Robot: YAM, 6 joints.
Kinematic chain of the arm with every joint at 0, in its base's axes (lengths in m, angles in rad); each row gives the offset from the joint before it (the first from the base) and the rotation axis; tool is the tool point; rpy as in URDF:
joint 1: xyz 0 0 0.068 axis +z
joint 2: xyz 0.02 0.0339 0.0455 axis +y
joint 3: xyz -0.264 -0.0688 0 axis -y
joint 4: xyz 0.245 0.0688 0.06 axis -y
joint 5: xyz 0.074 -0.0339 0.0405 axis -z
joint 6: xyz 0.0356 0 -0.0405 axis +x
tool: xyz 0 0 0 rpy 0 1.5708 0
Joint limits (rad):
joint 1: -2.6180..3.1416
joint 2: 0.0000..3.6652
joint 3: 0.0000..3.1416
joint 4: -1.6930..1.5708
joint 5: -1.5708..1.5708
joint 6: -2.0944..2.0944
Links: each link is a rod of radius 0.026 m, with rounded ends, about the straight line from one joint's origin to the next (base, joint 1, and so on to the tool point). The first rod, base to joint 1, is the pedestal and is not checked.
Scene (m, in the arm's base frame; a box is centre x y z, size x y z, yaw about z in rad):
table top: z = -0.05
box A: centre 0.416 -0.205 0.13 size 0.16 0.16 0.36 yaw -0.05
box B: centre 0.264 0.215 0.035 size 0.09 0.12 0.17 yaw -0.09
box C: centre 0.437 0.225 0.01 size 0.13 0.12 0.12 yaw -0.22
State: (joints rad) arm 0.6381 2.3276 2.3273 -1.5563 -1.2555 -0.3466
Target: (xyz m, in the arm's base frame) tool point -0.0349 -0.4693 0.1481
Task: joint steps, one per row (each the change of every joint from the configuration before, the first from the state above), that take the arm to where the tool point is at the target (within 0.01 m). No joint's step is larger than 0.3 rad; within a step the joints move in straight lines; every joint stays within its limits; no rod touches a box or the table.
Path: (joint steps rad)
1: -0.2917 -0.0086 0.1017 0.1262 0.0222 0.0000
2: -0.2916 -0.0086 0.1018 0.1261 0.0221 0.0000
3: -0.2917 -0.0085 0.1017 0.1262 0.0222 0.0000
4: -0.2916 -0.0086 0.1018 0.1262 0.0222 0.0000
5: -0.2966 0.0699 -0.1233 -0.1167 -0.0015 0.0000
6: -0.2966 0.0700 -0.1233 -0.1166 -0.0016 0.0000
7: -0.2965 0.0700 -0.1233 -0.1166 -0.0015 0.0000
8: -0.2966 0.0699 -0.1233 -0.1166 -0.0015 0.0000

